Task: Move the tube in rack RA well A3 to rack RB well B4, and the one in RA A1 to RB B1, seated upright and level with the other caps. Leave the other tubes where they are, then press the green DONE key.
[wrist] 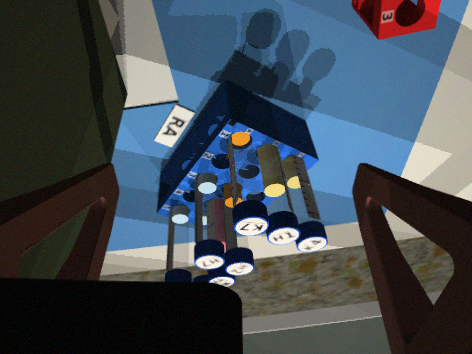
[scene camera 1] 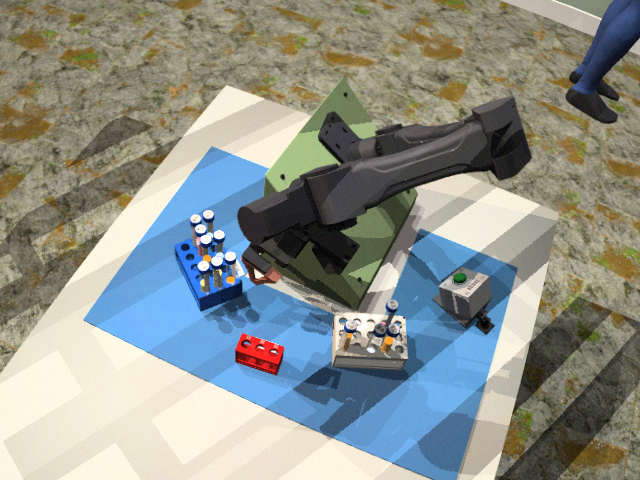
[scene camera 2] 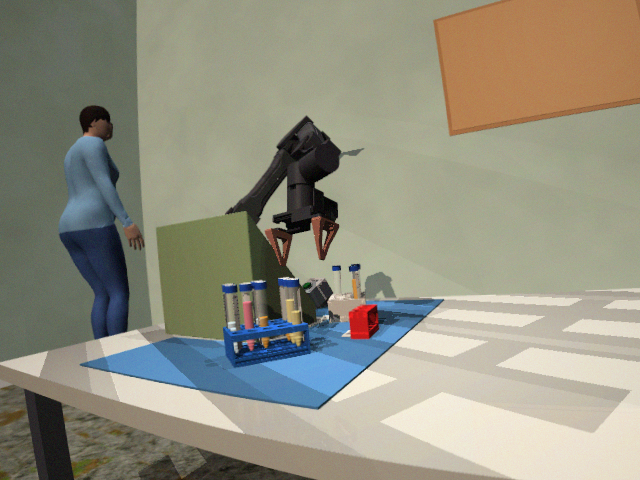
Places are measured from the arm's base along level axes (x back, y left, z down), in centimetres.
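Pixels of known places: gripper, fingertip midpoint: (wrist: 235, 176) (scene camera 1: 268, 263) (scene camera 2: 301, 263); arm's base at its link origin: (scene camera 1: 355, 158) (scene camera 2: 214, 259).
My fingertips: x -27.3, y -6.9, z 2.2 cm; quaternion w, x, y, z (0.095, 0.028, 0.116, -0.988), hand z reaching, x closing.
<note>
Ahead of a thing's pixels: the offset from my fingertips to its top centre. "spot": to the spot under its first point. Level surfaces: height alone.
Blue rack RA @(dx +1.8, dy -12.5, dz +9.6 cm) (scene camera 1: 221, 298) (scene camera 2: 271, 357) (wrist: 272, 112) holds several upright blue-capped tubes. The A1 tube, with orange liquid, has the cap marked K7 @(spot: dx +0.1, dy -7.0, dz +2.1 cm) (scene camera 1: 230, 256) (wrist: 251, 220). The A3 tube appears to be the light-blue one with the cap marked H7 @(spot: dx +3.3, dy -10.5, dz +2.1 cm) (scene camera 1: 219, 236) (wrist: 209, 254). White rack RB @(dx -1.3, dy +20.3, dz +9.6 cm) (scene camera 1: 368, 361) (scene camera 2: 347, 310) holds several tubes; its well labels are unreadable. The green DONE key @(dx +15.7, dy +33.2, dz +7.1 cm) (scene camera 1: 459, 277) (scene camera 2: 307, 285) sits on a grey box. My gripper (scene camera 2: 301, 261) (wrist: 235, 176) is open and empty, above and beside RA, pointing down; in scene camera 1 the arm partly hides it.
A red three-well rack @(dx -10.9, dy +2.9, dz +9.6 cm) (scene camera 1: 258, 355) (scene camera 2: 363, 322) (wrist: 402, 17) stands on the blue mat @(dz +14.6 cm) (scene camera 1: 149, 304) (scene camera 2: 186, 374) between and in front of the racks. The green base block (scene camera 1: 379, 242) (scene camera 2: 204, 279) stands behind the mat. A person (scene camera 2: 90, 206) stands beyond the table.
</note>
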